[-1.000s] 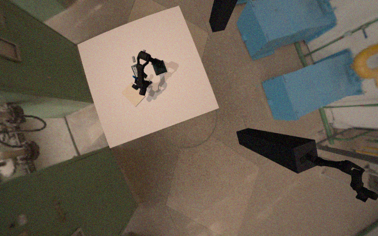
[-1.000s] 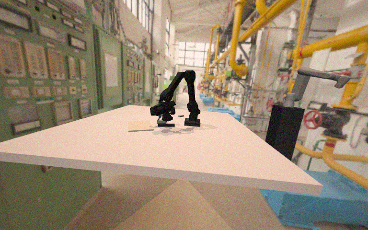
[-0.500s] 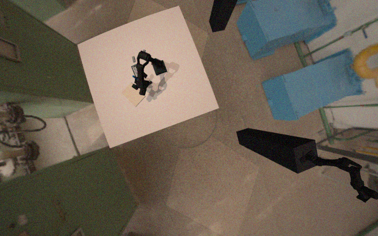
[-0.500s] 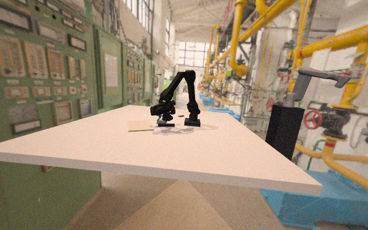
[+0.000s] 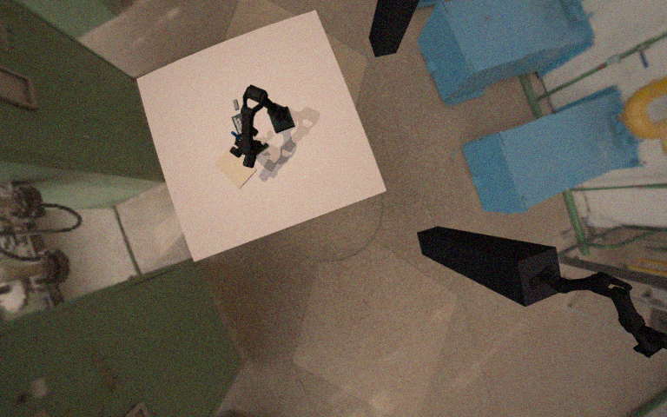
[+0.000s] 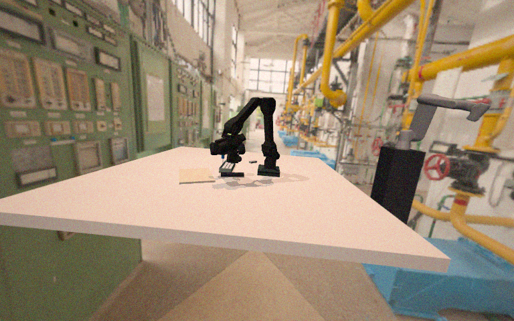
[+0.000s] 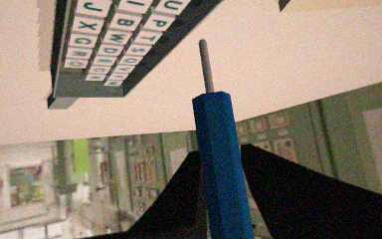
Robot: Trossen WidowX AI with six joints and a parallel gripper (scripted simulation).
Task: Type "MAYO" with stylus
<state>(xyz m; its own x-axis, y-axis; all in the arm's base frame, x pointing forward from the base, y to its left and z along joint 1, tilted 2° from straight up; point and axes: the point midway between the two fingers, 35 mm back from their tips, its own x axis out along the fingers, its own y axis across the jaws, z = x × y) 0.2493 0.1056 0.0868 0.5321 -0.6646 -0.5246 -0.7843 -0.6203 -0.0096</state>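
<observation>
Right now the small black bar is 80 mm behind my gripper tip, 80 mm to the left of it and 90 mm below it. Also, from my gripper tip: blue stylus: 10 mm below; small grey block: 250 mm to the right, 100 mm below; tan pad: 100 mm ahead, 130 mm to the left, 100 mm below.
</observation>
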